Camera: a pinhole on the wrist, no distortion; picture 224 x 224 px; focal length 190.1 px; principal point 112.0 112.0 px. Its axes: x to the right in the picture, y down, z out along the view. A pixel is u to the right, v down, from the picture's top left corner.
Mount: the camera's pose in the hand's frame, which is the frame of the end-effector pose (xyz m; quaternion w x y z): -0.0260 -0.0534 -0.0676 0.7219 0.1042 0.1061 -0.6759
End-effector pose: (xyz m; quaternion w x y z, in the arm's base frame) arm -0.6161 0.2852 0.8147 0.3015 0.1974 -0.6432 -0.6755
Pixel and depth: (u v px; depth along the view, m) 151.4 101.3 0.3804
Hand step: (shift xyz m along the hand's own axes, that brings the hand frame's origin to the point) -0.0376 -0.2418 0.2726
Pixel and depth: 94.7 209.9 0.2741
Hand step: 0.1166 -0.1010 0.2027
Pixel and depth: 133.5 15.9 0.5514
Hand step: -0.2934 -0.2929 0.4391
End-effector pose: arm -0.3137 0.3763 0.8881 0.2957 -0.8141 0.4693 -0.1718
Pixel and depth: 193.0 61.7 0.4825
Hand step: -0.1343 -0.3995 0.3322
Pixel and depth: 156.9 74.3 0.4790
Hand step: -0.1077 -0.3082 0.3563
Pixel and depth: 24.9 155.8 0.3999
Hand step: 0.0592 0.0098 0.3691
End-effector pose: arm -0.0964 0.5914 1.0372 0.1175 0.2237 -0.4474 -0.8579
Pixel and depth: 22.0 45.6 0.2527
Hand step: -0.1186 -0.0193 0.2085
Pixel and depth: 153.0 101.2 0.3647
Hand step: -0.0372 -0.2369 0.2577
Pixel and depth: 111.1 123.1 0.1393
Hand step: -0.0162 -0.0932 0.0658
